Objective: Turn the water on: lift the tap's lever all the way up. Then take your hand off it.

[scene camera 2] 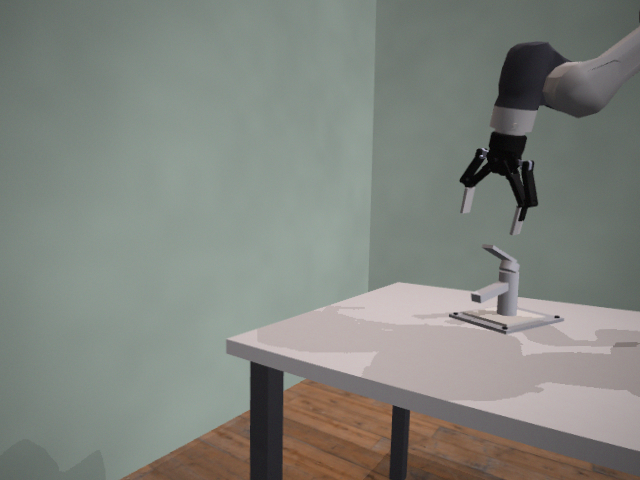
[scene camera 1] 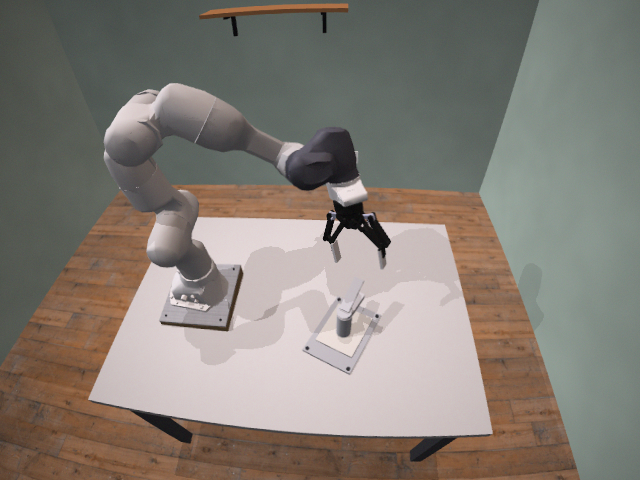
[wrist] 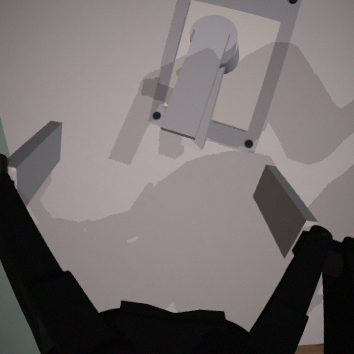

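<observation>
The grey tap [scene camera 1: 343,326] [scene camera 2: 508,294] stands upright on its mounting plate [scene camera 1: 327,359] [scene camera 2: 478,322] [wrist: 272,95]. Its flat lever [scene camera 1: 353,293] [scene camera 2: 498,252] [wrist: 192,87] slopes upward from the top of the body to its free end, above the spout [scene camera 2: 489,291] [wrist: 213,111]. My gripper [scene camera 1: 359,259] [scene camera 2: 490,219] [wrist: 163,161] is wide open and empty. It hangs above the lever, with both fingers apart from it. In the wrist view the lever's free end lies ahead of the space between the fingers.
The tap's plate lies on a white table [scene camera 1: 258,382] [scene camera 2: 320,356]. The arm's base plate [scene camera 1: 199,321] is on the table's left side in scene camera 1. A wooden wall shelf [scene camera 1: 273,9] is high on the back wall.
</observation>
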